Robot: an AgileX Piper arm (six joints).
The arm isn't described. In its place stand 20 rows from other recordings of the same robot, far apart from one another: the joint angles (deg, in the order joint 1, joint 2, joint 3, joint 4, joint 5, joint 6), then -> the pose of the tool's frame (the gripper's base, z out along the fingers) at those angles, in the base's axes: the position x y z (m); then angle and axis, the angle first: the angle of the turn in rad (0 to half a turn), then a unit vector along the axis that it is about.
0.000, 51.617, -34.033, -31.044, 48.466, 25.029 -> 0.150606 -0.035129 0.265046 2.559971 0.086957 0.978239 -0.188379
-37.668, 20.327, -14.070, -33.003, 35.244, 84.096 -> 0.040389 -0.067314 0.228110 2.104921 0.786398 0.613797 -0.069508
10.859, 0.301, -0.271, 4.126, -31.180, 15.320 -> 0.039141 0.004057 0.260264 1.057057 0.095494 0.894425 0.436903
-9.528, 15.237, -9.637, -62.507, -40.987, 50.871 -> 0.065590 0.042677 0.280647 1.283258 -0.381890 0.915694 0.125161
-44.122, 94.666, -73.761, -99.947, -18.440, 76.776 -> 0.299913 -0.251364 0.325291 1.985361 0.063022 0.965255 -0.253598
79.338, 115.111, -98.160, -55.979, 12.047, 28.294 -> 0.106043 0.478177 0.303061 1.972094 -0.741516 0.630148 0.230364
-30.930, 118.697, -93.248, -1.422, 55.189, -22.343 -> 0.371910 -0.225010 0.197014 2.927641 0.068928 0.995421 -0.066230
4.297, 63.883, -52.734, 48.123, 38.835, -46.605 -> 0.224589 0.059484 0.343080 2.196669 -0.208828 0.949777 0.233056
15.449, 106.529, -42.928, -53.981, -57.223, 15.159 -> 0.302387 0.147773 0.161546 1.919794 -0.542008 0.777065 0.319996
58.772, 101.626, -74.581, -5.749, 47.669, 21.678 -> 0.196068 0.310392 0.233029 2.816820 -0.342553 0.935892 0.082243
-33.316, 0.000, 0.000, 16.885, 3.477, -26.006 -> 0.048035 -0.029654 0.208005 1.670937 0.188320 0.920421 -0.342580
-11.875, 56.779, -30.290, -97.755, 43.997, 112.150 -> 0.166186 -0.098947 0.292941 1.927932 0.451798 0.817016 -0.358279
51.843, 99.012, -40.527, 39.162, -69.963, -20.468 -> 0.240813 0.219105 0.221790 1.437121 -0.111703 0.979272 0.168966
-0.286, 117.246, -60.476, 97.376, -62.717, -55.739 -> 0.353295 -0.081972 0.133818 2.373423 0.489970 0.769496 -0.409641
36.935, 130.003, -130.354, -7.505, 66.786, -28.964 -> 0.407955 0.293025 0.280544 2.636145 -0.552026 0.832389 -0.048943
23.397, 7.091, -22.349, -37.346, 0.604, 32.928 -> 0.034915 0.014473 0.334400 1.263065 -0.229855 0.946768 0.225380
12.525, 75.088, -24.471, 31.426, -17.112, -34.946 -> 0.230376 0.036877 0.195807 2.105590 -0.105991 0.993639 -0.038050
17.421, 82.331, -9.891, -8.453, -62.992, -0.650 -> 0.193922 0.073341 0.177493 1.683096 -0.245770 0.954966 0.166245
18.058, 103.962, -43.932, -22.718, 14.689, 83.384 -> 0.288306 0.084626 0.110519 2.793279 0.376067 0.922914 0.082483
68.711, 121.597, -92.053, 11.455, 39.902, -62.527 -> 0.155414 0.430774 0.178084 2.707346 -0.879511 0.466642 0.093305
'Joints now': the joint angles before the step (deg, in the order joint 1, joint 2, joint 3, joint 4, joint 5, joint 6). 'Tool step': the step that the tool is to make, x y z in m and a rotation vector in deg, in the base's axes. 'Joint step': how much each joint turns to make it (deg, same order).
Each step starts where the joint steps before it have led.
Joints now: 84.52 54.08 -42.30 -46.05 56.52 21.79
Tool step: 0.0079 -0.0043 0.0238 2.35 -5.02 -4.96
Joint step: -0.01 -0.24 -3.71 -5.94 4.76 3.08
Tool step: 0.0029 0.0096 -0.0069 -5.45 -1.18 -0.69
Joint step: 0.02 3.44 -0.50 -0.91 2.11 -1.56
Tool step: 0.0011 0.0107 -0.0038 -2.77 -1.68 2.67
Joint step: 0.01 2.28 -0.25 -1.26 -1.61 -2.12
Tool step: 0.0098 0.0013 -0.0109 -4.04 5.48 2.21
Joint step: -6.26 1.19 -0.08 8.68 -4.54 -10.08
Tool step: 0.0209 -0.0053 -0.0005 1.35 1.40 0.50
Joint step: -9.31 -0.14 0.01 5.21 -7.36 -8.41
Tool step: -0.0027 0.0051 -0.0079 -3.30 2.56 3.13
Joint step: 0.13 1.37 0.01 4.15 0.11 -5.36
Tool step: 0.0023 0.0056 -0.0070 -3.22 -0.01 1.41
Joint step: 0.02 2.02 -0.02 -0.13 0.14 -1.98
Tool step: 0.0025 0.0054 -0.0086 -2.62 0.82 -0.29
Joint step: 0.00 2.29 0.01 -0.09 0.55 0.00
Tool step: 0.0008 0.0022 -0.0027 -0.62 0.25 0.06
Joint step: -0.01 0.77 -0.02 0.00 -0.10 -0.01
